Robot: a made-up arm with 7 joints. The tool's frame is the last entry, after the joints. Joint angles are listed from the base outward.
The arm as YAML. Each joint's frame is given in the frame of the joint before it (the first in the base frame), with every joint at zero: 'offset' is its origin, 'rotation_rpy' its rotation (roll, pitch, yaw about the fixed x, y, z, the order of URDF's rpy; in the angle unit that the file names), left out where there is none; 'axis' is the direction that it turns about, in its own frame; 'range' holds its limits. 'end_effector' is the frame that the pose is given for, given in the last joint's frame.
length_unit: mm
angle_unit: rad
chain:
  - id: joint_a
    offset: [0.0, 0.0, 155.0]
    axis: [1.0, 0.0, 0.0]
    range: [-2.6, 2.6]
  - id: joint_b
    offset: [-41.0, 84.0, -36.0]
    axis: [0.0, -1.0, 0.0]
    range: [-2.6, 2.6]
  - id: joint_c
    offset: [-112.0, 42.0, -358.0]
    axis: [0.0, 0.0, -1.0]
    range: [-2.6, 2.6]
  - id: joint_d
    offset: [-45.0, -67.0, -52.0]
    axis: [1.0, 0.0, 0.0]
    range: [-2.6, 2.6]
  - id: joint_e
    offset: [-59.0, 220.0, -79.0]
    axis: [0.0, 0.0, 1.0]
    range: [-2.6, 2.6]
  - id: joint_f
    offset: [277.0, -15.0, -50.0]
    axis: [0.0, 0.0, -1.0]
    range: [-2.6, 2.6]
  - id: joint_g
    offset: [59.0, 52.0, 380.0]
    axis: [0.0, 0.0, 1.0]
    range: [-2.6, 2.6]
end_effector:
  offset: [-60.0, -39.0, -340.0]
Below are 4 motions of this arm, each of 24 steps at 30 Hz.
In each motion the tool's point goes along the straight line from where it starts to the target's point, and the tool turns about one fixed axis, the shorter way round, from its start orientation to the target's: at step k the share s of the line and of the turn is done. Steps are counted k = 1, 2, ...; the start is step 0. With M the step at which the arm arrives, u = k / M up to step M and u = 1 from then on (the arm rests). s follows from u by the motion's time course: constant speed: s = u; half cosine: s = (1 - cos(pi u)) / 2; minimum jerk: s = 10 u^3 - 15 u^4 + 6 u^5.
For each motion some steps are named. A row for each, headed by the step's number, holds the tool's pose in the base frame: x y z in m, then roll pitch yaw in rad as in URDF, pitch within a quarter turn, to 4 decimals.
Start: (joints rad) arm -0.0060 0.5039 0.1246 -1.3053 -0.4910 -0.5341 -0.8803
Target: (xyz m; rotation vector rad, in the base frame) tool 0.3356 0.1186 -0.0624 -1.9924 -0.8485 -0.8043
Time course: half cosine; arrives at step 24
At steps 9, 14, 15, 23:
9: 0.2641 0.0330 -0.2885 -1.3970 -1.2426 -0.2552
14: 0.2973 0.0727 -0.1836 -2.0236 -1.1149 0.2304
15: 0.3037 0.0804 -0.1634 -2.1062 -1.0800 0.2853
23: 0.3352 0.1181 -0.0638 -2.4060 -0.8880 0.4444

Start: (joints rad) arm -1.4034 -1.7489 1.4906 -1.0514 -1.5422 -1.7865 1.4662
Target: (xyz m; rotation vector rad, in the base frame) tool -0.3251 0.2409 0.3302 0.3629 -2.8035 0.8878
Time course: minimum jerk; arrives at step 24
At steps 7, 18, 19, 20, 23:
7: -0.3873 0.3172 0.1156 -1.9237 0.1662 -2.8853
18: -0.3327 0.2502 0.3040 -2.4738 -0.1919 -2.9636
19: -0.3298 0.2467 0.3139 -2.5026 -0.2113 -2.9622
20: -0.3277 0.2441 0.3212 -2.5242 -0.2257 -2.9607
23: -0.3251 0.2410 0.3300 -2.5502 -0.2429 -2.9586

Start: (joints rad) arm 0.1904 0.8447 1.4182 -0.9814 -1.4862 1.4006 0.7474
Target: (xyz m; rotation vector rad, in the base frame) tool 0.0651 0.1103 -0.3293 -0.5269 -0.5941 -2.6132
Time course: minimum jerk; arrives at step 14
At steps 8, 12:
8: 0.0674 0.1934 -0.3288 0.2609 -0.3095 -3.0909
12: 0.0652 0.1156 -0.3293 0.3614 -0.4462 -2.8178

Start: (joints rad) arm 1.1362 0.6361 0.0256 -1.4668 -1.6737 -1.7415 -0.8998
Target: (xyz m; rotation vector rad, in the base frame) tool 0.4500 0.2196 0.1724 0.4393 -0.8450 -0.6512
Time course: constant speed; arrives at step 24
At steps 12, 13, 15, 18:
12: 0.2235 0.3561 0.0365 0.4010 -0.4090 -1.1853
13: 0.2423 0.3447 0.0479 0.4334 -0.4193 -1.1636
15: 0.2801 0.3220 0.0705 0.4981 -0.4420 -1.1211
18: 0.3367 0.2878 0.1045 0.5943 -0.4806 -1.0596

